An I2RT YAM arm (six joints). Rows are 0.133 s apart.
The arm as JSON. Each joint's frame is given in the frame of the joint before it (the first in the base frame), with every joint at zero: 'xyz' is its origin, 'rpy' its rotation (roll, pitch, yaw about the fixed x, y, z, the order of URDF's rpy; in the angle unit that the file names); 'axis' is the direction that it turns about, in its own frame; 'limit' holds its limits. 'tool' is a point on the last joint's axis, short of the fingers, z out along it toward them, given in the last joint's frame.
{
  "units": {
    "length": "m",
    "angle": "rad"
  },
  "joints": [
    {
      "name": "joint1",
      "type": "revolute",
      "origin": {
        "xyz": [
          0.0,
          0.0,
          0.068
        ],
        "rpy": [
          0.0,
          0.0,
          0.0
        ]
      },
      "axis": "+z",
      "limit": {
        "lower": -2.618,
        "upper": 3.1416
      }
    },
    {
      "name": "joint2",
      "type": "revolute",
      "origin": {
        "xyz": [
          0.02,
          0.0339,
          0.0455
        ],
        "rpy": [
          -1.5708,
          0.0,
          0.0
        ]
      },
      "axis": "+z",
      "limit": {
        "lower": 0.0,
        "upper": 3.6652
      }
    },
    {
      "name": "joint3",
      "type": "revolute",
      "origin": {
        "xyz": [
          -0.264,
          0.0,
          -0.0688
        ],
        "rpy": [
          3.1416,
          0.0,
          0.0
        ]
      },
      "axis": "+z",
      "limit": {
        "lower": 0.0,
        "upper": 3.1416
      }
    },
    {
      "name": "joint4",
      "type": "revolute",
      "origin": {
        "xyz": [
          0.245,
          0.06,
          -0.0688
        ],
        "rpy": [
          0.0,
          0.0,
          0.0
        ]
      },
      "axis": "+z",
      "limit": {
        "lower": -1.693,
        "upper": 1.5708
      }
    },
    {
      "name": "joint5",
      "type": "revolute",
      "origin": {
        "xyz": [
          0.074,
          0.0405,
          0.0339
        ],
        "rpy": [
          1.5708,
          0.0,
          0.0
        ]
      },
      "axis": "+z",
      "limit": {
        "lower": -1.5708,
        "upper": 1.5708
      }
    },
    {
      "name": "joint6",
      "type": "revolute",
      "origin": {
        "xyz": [
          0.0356,
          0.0,
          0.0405
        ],
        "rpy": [
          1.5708,
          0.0,
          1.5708
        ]
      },
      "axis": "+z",
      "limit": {
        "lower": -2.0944,
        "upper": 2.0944
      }
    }
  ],
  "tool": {
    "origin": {
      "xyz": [
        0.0,
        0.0,
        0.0
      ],
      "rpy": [
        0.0,
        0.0,
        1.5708
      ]
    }
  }
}
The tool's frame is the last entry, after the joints.
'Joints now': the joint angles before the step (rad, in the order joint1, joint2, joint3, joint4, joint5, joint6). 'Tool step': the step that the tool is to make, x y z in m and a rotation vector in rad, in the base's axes. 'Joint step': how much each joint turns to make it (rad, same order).
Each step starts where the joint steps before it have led.
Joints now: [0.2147 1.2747 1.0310 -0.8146 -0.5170 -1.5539]
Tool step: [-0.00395 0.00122 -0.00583 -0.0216 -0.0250 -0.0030]
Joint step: [0.0123 -0.0213 -0.0400 0.0383 0.0306 0.0000]
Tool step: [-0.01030 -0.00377 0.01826 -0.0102 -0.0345 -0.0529]
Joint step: [0.0001 -0.0613 0.0244 -0.0365 0.0430 0.0398]
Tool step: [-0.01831 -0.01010 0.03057 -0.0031 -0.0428 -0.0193]
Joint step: [-0.0260 -0.0767 0.0704 -0.1118 0.0062 -0.0137]
